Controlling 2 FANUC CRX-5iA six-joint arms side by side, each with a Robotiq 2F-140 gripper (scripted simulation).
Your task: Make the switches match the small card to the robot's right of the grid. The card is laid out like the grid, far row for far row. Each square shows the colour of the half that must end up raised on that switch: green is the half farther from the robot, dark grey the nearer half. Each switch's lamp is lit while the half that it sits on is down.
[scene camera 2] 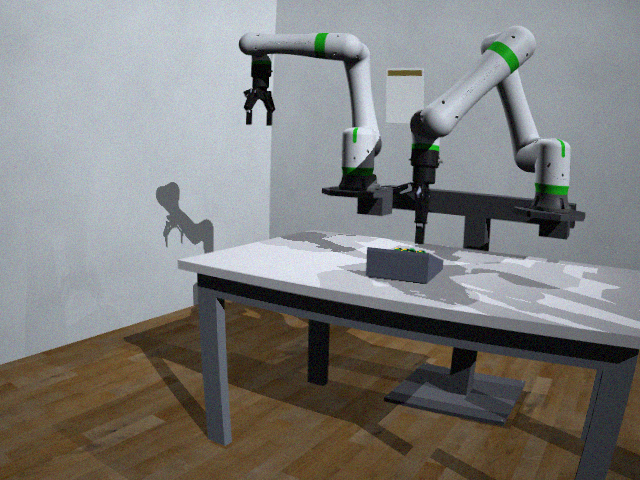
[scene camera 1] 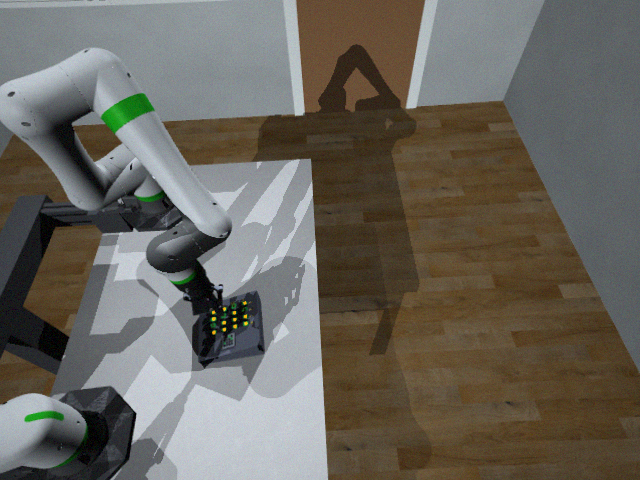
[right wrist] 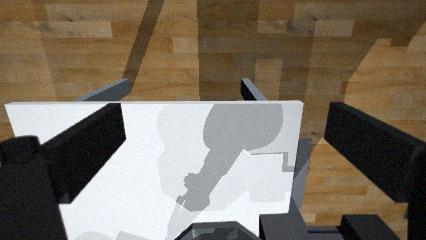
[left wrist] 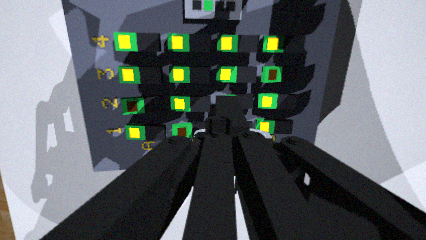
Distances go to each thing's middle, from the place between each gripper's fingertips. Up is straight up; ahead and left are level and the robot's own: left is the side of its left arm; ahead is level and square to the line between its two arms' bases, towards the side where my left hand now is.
Labels:
My left gripper (scene camera 2: 419, 243) is now 7 cm short of the switch A2 (left wrist: 143, 104), 1 cm to the right of it and 4 cm above it. Round my left hand: switch A4 (left wrist: 151, 42): 8 cm ahead, 4 cm to the right, 4 cm below; then switch A3 (left wrist: 127, 74): 8 cm ahead, 1 cm to the right, 4 cm below.
The switch A4 is 87 cm to the left of my right hand (scene camera 2: 259, 125), 41 cm below it and 31 cm ahead of it. Also, from my right hand: switch A2: 92 cm to the left, 41 cm below, 30 cm ahead; switch A3: 90 cm to the left, 41 cm below, 31 cm ahead.

